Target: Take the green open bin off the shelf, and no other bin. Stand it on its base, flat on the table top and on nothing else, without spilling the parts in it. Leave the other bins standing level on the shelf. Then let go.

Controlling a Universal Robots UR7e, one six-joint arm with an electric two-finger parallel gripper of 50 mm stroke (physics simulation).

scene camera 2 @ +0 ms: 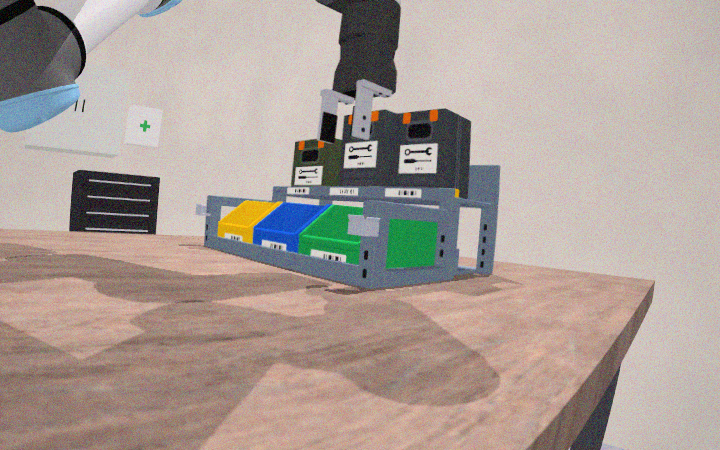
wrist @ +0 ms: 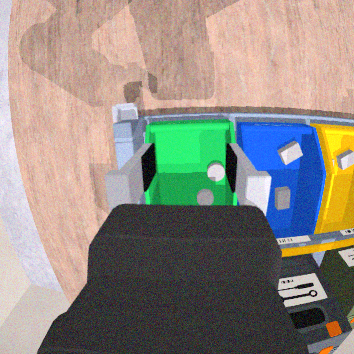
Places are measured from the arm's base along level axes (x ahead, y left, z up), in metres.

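Pixels of known places: gripper, fingertip midpoint: (scene camera 2: 341,140) (wrist: 190,157).
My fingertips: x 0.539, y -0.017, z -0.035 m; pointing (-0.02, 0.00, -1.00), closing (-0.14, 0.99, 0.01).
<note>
Behind a point stands the place of what it marks.
The green open bin (scene camera 2: 331,233) @(x 0.567, y 0.032, z -0.143 m) (wrist: 175,145) @(x 0.564, y -0.036, z -0.179 m) stands on the lower level of the grey-blue shelf (scene camera 2: 414,282) @(x 0.601, y -0.088, z -0.186 m) (wrist: 125,145) @(x 0.554, y -0.084, z -0.103 m), at the end nearest the scene camera. Two light round parts lie in it in the wrist view. The blue bin (scene camera 2: 286,225) @(x 0.559, y 0.145, z -0.141 m) (wrist: 300,210) @(x 0.623, y 0.156, z -0.151 m) stands beside it, and the yellow bin (scene camera 2: 246,218) @(x 0.535, y 0.255, z -0.137 m) (wrist: 340,200) @(x 0.610, y 0.253, z -0.179 m) beyond that; both hold light parts. My gripper (scene camera 2: 344,127) @(x 0.539, y -0.017, z -0.035 m) (wrist: 190,157) @(x 0.539, y -0.017, z -0.035 m) is open and empty. It hangs above the green bin, with the bin between its fingers as seen in the wrist view. The bin's rear part is hidden by the gripper body.
Two dark grey boxes (scene camera 2: 369,175) @(x 0.659, y 0.085, z -0.058 m) (scene camera 2: 419,183) @(x 0.673, y -0.008, z -0.069 m) and an olive green box (scene camera 2: 329,159) @(x 0.643, y 0.177, z -0.030 m) (wrist: 335,285) @(x 0.665, y 0.181, z -0.036 m) with orange clips stand on the upper shelf level behind the open bins. A black drawer cabinet (scene camera 2: 114,204) stands at the left back. The wooden table top (scene camera 2: 530,329) @(x 0.540, y -0.275, z -0.188 m) (wrist: 280,60) @(x 0.422, y 0.092, z -0.188 m) extends in front.
</note>
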